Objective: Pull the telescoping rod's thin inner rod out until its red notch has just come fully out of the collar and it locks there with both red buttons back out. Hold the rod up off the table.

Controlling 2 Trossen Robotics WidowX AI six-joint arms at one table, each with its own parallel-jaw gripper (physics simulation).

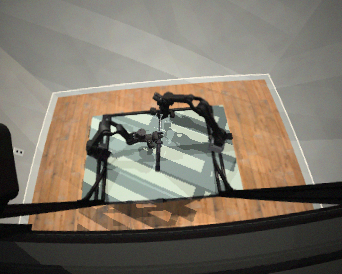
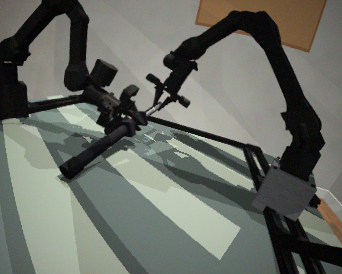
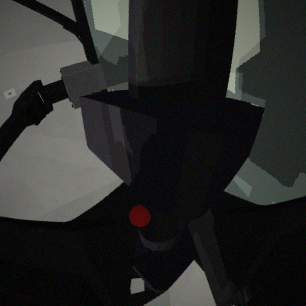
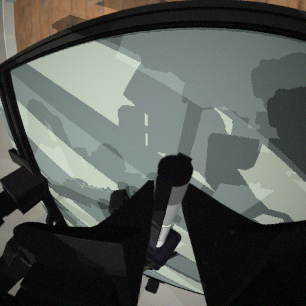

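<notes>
The rod's thick black outer tube [image 1: 158, 159] [image 2: 95, 151] [image 3: 182, 47] points away from the arms. Its far end is close to the table; I cannot tell if it touches. The dark collar [image 2: 131, 128] [image 3: 172, 135] [image 4: 164, 251] is at its other end. One red button [image 3: 140, 216] shows beside it. My left gripper [image 1: 158, 136] [image 3: 157, 177] is closed in around the collar's narrow neck. A short length of silver inner rod [image 2: 152, 109] [image 4: 167, 225] shows. My right gripper [image 1: 161, 114] [image 2: 156, 105] [image 4: 166, 186] is shut on it near its black end cap [image 4: 175, 169]. No red notch shows.
The glassy table [image 1: 122, 182] [image 2: 170, 235] carries shadows and pale reflections. A black frame [image 1: 220, 167] [image 2: 200, 134] runs along its edges. A grey box-shaped mount [image 2: 285, 192] [image 3: 82, 82] stands at the right arm's base.
</notes>
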